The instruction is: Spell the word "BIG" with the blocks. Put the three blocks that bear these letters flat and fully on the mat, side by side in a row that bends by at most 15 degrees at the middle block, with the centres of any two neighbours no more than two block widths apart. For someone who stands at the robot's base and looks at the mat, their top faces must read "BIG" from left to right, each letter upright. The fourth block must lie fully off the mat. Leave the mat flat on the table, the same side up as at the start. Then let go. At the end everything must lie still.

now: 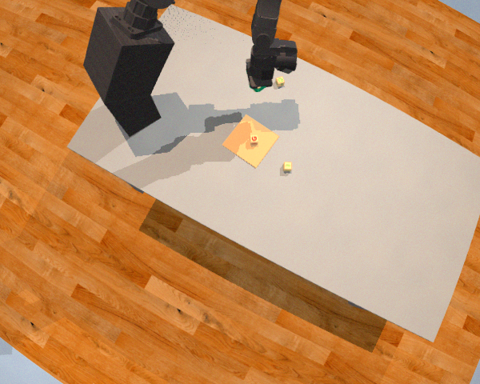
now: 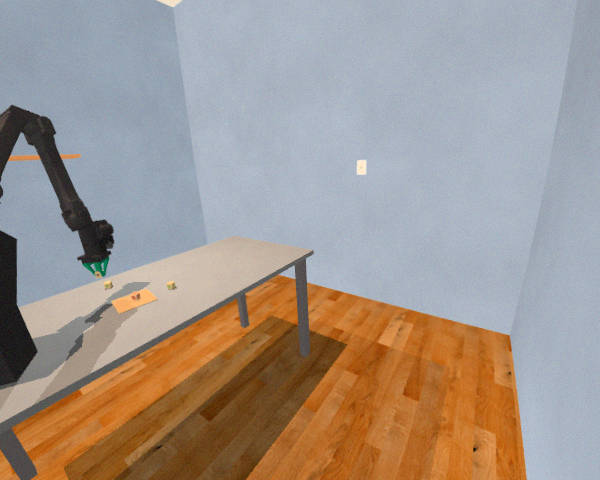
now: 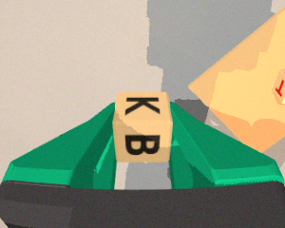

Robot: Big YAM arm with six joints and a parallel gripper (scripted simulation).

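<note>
My hand is 9 cm short of the mat, 12 cm to the left of it and 11 cm above it. Round my hand: block: 1 cm ahead, 12 cm to the left, 10 cm below.
</note>
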